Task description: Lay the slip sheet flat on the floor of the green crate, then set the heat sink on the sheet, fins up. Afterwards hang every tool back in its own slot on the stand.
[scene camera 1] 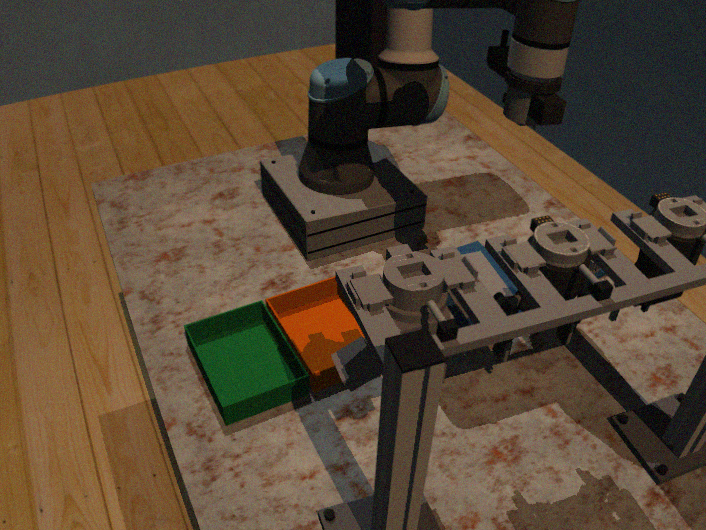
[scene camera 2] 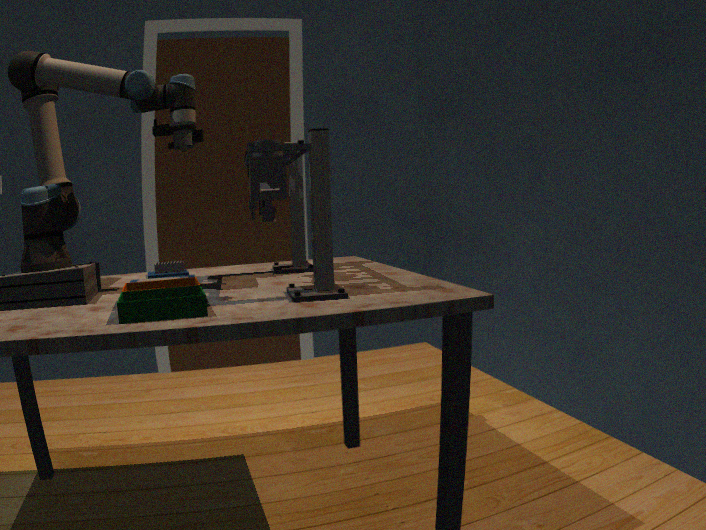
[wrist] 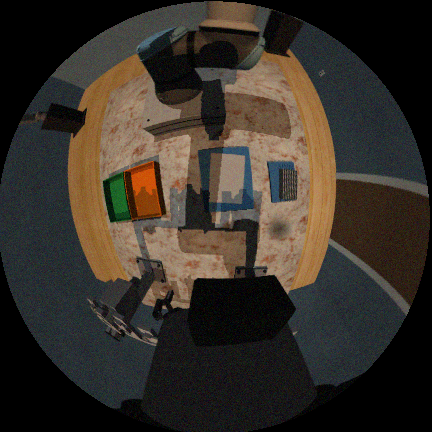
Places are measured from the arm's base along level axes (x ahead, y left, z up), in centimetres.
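Where they show: hand, tool point: (scene camera 2: pixel 183 147); arm's base, link origin: (scene camera 1: pixel 336 175) (scene camera 2: pixel 46 269) (wrist: pixel 178 88).
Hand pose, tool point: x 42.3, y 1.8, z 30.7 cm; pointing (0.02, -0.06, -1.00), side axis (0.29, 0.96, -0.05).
Each offset is from my tool point to the top centre of the thing. "*": to the spot under its first point.
The arm's wrist end (scene camera 1: pixel 517 114) (scene camera 2: pixel 182 142) is bare, high above the table; no gripper is mounted on it. Three tools hang on the stand (scene camera 1: pixel 404 433) (scene camera 2: pixel 322 211), with round couplings at the near slot {* dx +16.1, dy -33.8, dz -3.3 cm} (scene camera 1: pixel 413 293), the middle slot {* dx +21.0, dy -16.8, dz -3.2 cm} (scene camera 1: pixel 561 256) and the far slot {* dx +25.9, dy +0.0, dz -3.3 cm} (scene camera 1: pixel 681 227). The green crate (scene camera 1: pixel 265 402) (scene camera 2: pixel 162 308) (wrist: pixel 107 196) shows a bare green floor. The pale slip sheet {dx -7.9, dy +4.3, dz -37.7 cm} (wrist: pixel 232 175) lies flat on a blue tray {* dx -15.9, dy +9.5, dz -37.9 cm} (wrist: pixel 235 150). The grey heat sink {dx -1.6, dy +24.7, dz -34.9 cm} (scene camera 2: pixel 171 266) (wrist: pixel 288 185) sits fins up on a smaller blue pad {* dx -3.3, dy +18.5, dz -38.0 cm} (scene camera 2: pixel 168 274) (wrist: pixel 275 181).
An orange crate (scene camera 1: pixel 302 298) (scene camera 2: pixel 162 282) (wrist: pixel 161 187) stands directly beside the green one, toward the slip sheet's tray. The stand's slotted rail {* dx +24.8, dy -28.1, dz -5.2 cm} (scene camera 1: pixel 513 333) overhangs the table and partly hides that tray in scene camera 1. The robot's base block (scene camera 1: pixel 364 222) stands behind the crates.
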